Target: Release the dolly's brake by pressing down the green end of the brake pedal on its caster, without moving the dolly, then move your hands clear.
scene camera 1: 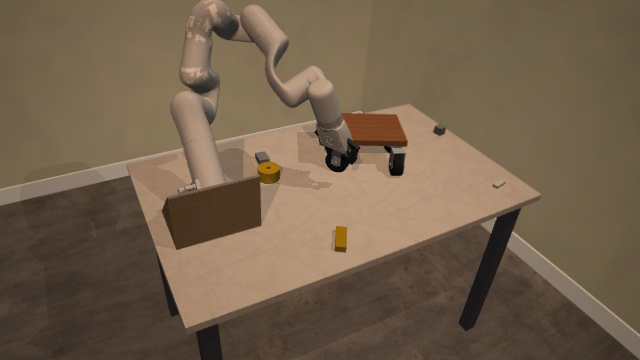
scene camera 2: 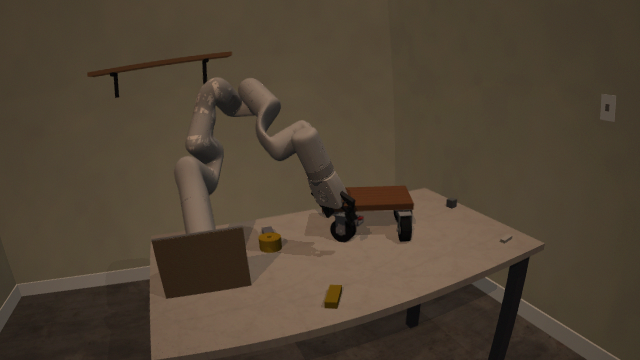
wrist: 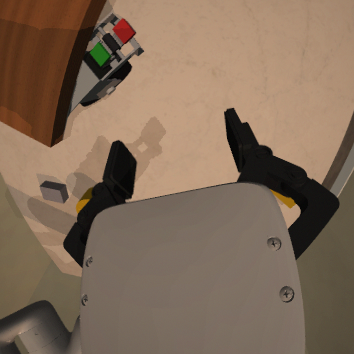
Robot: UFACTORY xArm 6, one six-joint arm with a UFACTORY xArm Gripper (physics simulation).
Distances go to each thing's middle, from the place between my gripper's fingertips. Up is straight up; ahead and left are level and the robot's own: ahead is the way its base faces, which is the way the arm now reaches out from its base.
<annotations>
The dolly (scene camera 1: 385, 130) lies 180 mm ahead of my hand, 100 mm to the left of it and 70 mm below it.
</annotations>
